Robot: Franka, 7 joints.
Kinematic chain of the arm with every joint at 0, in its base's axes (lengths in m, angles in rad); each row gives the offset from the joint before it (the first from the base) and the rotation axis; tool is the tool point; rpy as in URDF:
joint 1: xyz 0 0 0.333 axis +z
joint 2: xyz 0 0 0 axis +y
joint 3: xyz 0 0 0.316 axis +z
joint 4: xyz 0.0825 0 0 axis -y
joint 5: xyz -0.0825 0 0.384 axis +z
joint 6: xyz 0 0 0 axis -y
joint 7: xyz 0.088 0 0 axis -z
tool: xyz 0 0 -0.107 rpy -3.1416 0 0
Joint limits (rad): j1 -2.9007..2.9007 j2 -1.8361..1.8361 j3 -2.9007..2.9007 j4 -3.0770..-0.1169 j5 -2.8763..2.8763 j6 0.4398..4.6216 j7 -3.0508..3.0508
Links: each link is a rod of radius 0.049 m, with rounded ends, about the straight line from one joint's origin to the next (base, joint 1, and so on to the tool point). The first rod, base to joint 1, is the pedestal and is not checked.
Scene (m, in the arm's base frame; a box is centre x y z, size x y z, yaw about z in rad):
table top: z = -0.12
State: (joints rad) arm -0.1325 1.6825 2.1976 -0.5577 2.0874 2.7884 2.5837
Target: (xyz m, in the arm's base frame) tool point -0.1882 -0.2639 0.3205
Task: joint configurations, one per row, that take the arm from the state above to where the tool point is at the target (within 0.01 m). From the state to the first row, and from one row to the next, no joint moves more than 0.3 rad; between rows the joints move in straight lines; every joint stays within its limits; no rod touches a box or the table.
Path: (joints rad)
1: 0.0391 1.5383 2.2855 -0.8470 2.1138 2.7798 2.5837
2: 0.2107 1.3940 2.3734 -1.1363 2.1403 2.7712 2.5837
3: 0.3823 1.2498 2.4613 -1.4256 2.1667 2.7626 2.5837
4: 0.5539 1.1055 2.5492 -1.7149 2.1931 2.7539 2.5837
5: 0.7255 0.9613 2.6370 -2.0042 2.2196 2.7453 2.5837
6: 0.8971 0.8170 2.7249 -2.2935 2.2460 2.7367 2.5837
7: 1.0687 0.6728 2.8128 -2.5828 2.2725 2.7281 2.5837
8: 1.2403 0.5285 2.9007 -2.8721 2.2989 2.7195 2.5837

